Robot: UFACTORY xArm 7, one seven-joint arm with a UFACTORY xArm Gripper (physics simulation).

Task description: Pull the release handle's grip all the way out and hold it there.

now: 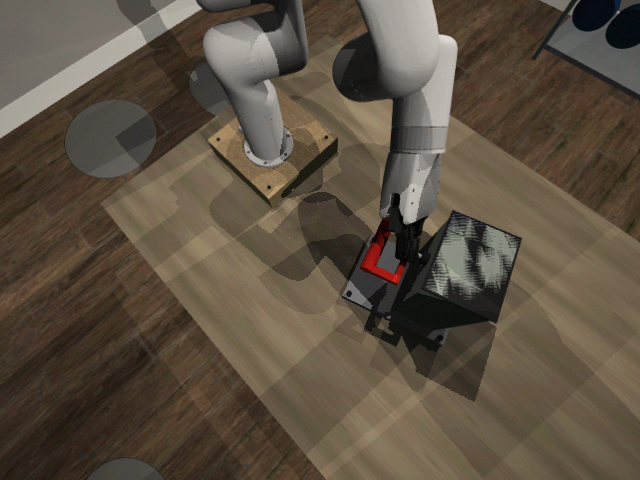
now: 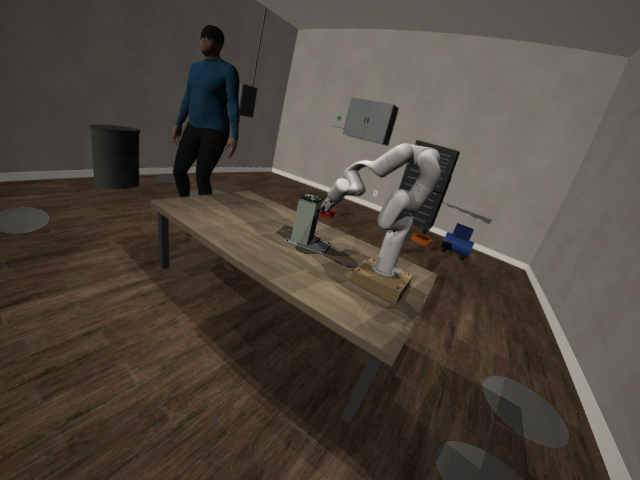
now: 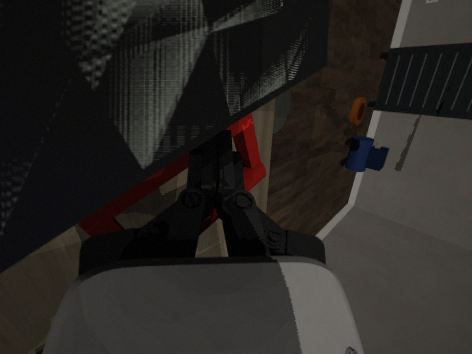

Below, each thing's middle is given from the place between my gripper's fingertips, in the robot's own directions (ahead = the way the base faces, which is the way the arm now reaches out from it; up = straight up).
Labels:
The grey base plate (image 1: 367,290) is 40 mm ahead of my hand, 30 mm to the left of it and 210 mm below it.

